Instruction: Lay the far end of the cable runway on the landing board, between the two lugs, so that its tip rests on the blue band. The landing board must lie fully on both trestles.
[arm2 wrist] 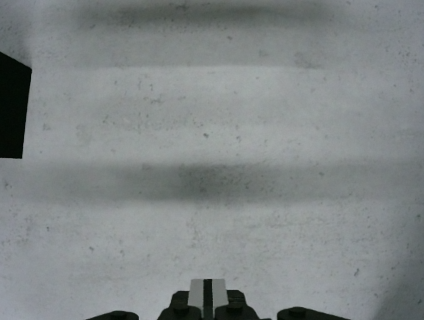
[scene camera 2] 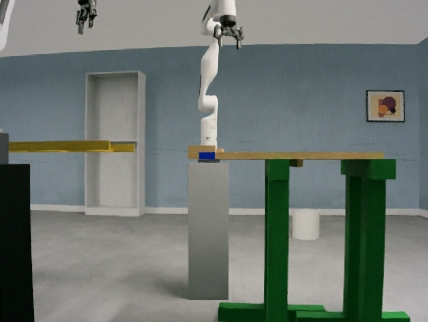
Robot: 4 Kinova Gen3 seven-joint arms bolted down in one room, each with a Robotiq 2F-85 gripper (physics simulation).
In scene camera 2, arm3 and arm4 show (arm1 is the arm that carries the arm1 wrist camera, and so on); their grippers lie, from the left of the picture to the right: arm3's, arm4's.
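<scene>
The yellow cable runway (scene camera 2: 60,146) stretches level from the left in scene camera 2; its narrower end section stops in the air, a gap left of the landing board. The wooden landing board (scene camera 2: 310,156) lies across the tops of two green trestles (scene camera 2: 277,210) (scene camera 2: 372,210). Its left end reaches beyond the left trestle, with the blue band (scene camera 2: 207,155) and raised wooden lugs there. Arm2's gripper (arm2 wrist: 208,296) is shut and empty. Arm3's gripper (scene camera 2: 86,27) is open, high above the runway. Arm4's gripper (scene camera 2: 229,43) is open, high above the board's left part. Arm1's gripper does not show.
A grey pedestal (scene camera 2: 208,230) stands below the board's left end, with arm4 rising behind that end. A black pedestal (scene camera 2: 15,240) is at the left edge. A white shelf unit (scene camera 2: 141,145) and a white cylinder (scene camera 2: 306,224) stand behind. A black block (arm2 wrist: 12,110) shows in arm2's wrist view.
</scene>
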